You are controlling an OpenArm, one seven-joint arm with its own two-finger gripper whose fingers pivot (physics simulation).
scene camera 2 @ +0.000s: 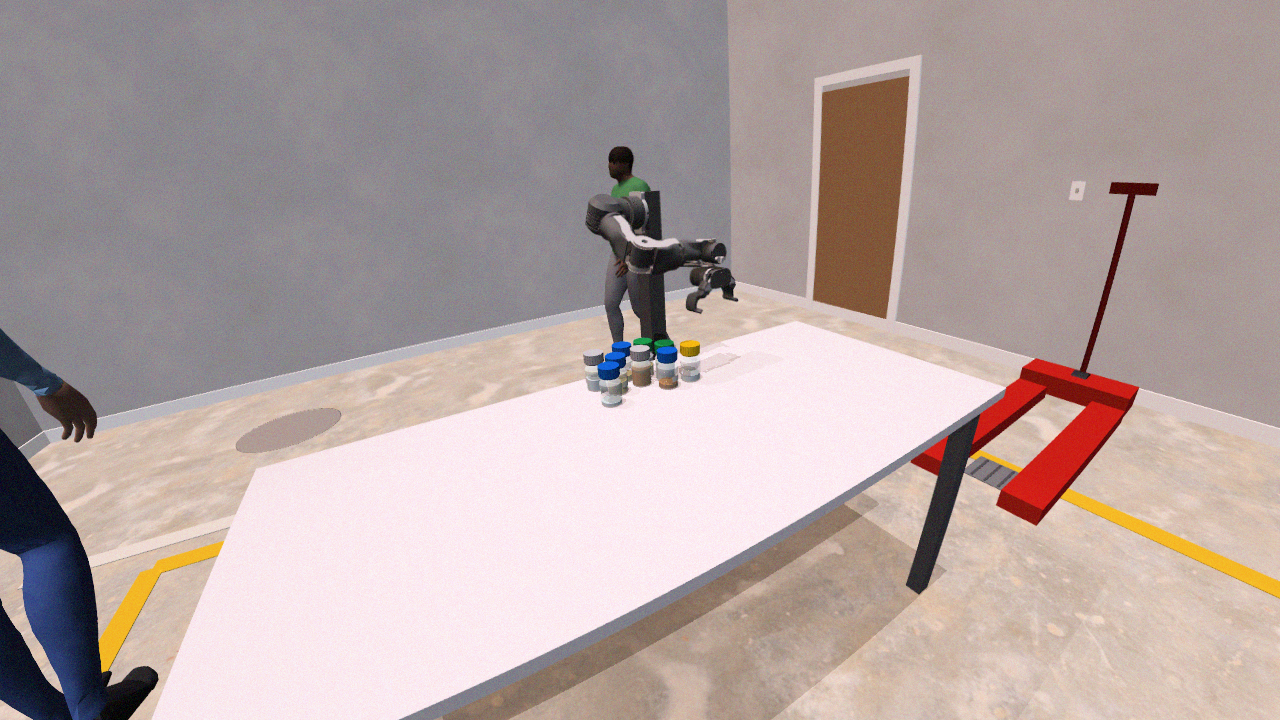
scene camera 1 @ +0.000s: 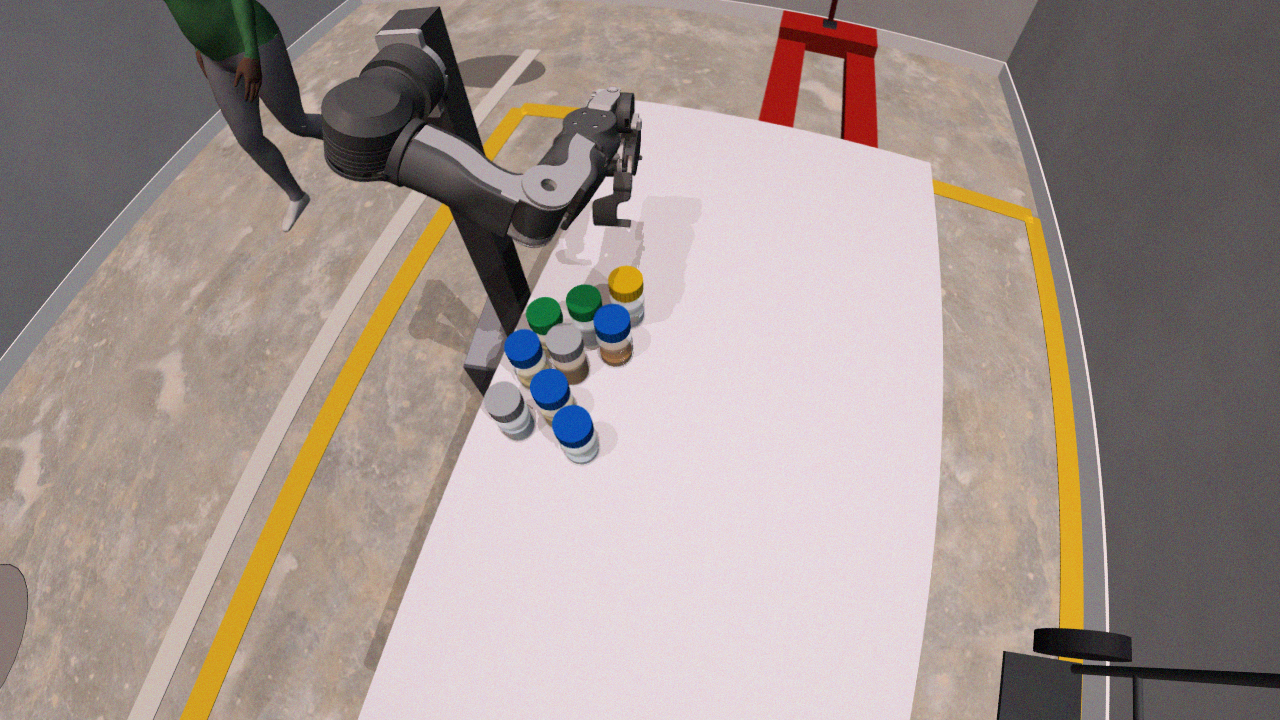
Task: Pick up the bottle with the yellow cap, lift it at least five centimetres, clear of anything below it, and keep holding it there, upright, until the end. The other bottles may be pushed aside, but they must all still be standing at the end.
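Observation:
The bottle with the yellow cap [scene camera 1: 626,288] [scene camera 2: 689,360] stands upright on the white table [scene camera 1: 760,447] [scene camera 2: 537,501], at the end of the bottle group nearest the gripper. A blue-capped bottle [scene camera 1: 613,329] [scene camera 2: 666,362] with brown contents stands close beside it, and a green-capped bottle [scene camera 1: 583,304] [scene camera 2: 664,346] stands on its other side. The other bottles, with green, blue and grey caps, also stand upright. My gripper [scene camera 1: 629,186] [scene camera 2: 715,304] is open and empty. It hangs well above the table, higher than the yellow cap and off to its side, fingers pointing down.
A grey-capped bottle [scene camera 1: 505,407] [scene camera 2: 593,368] stands near the table's edge by the arm's post [scene camera 1: 490,259] [scene camera 2: 652,304]. A blue-capped bottle [scene camera 1: 573,429] [scene camera 2: 609,380] stands at the group's far end. A person in green [scene camera 1: 223,35] [scene camera 2: 631,185] stands behind the arm. A red pallet jack [scene camera 1: 859,89] [scene camera 2: 1065,456] stands beyond the table.

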